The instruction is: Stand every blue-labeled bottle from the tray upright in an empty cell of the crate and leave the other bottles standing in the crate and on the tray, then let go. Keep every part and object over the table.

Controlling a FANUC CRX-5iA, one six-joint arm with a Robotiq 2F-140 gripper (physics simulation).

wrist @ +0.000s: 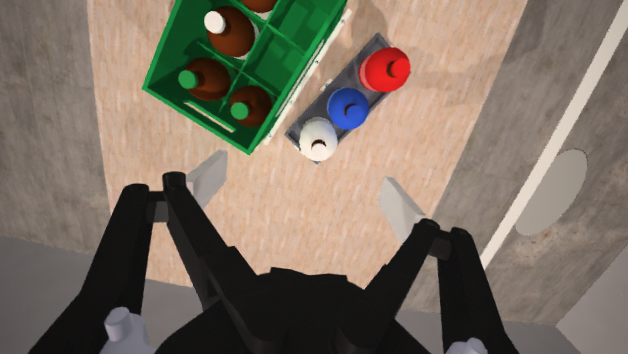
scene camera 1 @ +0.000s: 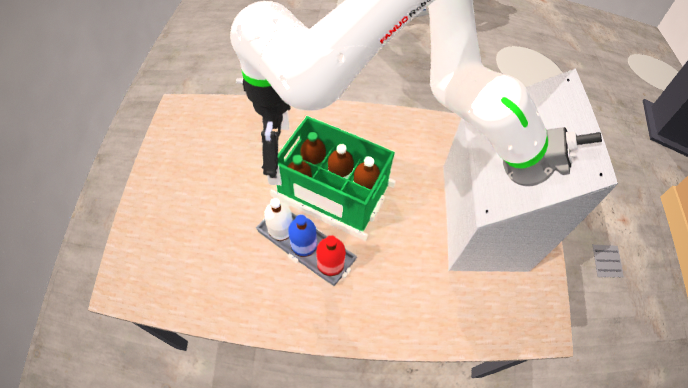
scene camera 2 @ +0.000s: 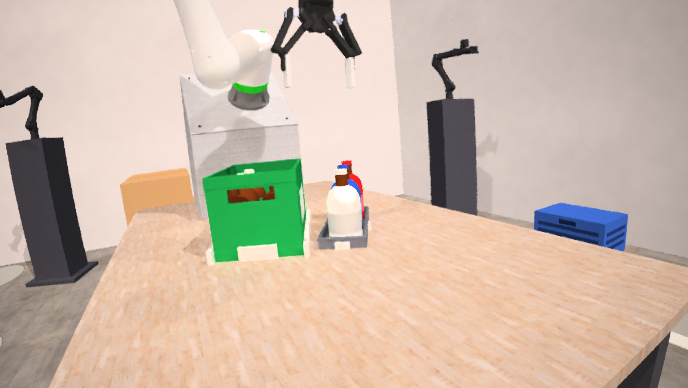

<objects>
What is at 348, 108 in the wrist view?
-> A blue-labeled bottle.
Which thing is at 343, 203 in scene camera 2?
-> A white bottle.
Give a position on a white bottle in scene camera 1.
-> At 278, 218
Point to a red bottle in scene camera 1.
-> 331, 251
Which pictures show my gripper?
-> The wrist view, scene camera 1 and scene camera 2: all of them.
</objects>
